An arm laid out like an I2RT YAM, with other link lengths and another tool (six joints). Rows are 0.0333 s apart.
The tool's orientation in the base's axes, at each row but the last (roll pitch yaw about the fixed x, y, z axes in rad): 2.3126, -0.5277, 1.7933; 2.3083, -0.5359, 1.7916; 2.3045, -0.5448, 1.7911; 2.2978, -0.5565, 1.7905; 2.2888, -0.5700, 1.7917; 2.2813, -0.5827, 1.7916; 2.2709, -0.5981, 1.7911; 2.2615, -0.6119, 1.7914; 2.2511, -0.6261, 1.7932; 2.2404, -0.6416, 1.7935
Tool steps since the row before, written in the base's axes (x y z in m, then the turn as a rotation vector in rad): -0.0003, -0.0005, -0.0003, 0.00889, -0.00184, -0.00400; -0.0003, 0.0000, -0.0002, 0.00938, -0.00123, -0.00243; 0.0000, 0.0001, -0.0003, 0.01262, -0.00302, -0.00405; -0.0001, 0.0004, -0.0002, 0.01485, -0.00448, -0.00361; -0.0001, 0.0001, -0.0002, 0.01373, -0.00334, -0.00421; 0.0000, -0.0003, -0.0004, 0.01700, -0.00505, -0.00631; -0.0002, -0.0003, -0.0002, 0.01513, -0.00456, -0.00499; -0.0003, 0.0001, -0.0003, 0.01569, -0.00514, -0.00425; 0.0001, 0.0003, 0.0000, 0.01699, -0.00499, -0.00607; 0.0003, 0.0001, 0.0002, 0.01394, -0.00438, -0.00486
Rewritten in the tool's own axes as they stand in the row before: -0.0005, -0.0003, -0.0003, -0.00526, 0.00443, 0.00715; 0.0000, -0.0003, -0.0001, -0.00404, 0.00566, 0.00686; -0.0001, -0.0002, 0.0002, -0.00698, 0.00743, 0.00900; 0.0002, -0.0003, 0.0002, -0.00837, 0.00970, 0.00947; 0.0000, -0.0002, 0.0001, -0.00755, 0.00821, 0.00964; -0.0005, -0.0002, 0.0001, -0.01070, 0.00971, 0.01207; -0.0003, -0.0002, -0.0002, -0.00922, 0.00906, 0.01037; 0.0000, -0.0004, 0.0000, -0.00936, 0.01010, 0.01006; 0.0002, 0.0000, 0.0002, -0.01054, 0.00983, 0.01195; 0.0001, 0.0003, 0.0002, -0.00880, 0.00823, 0.00959
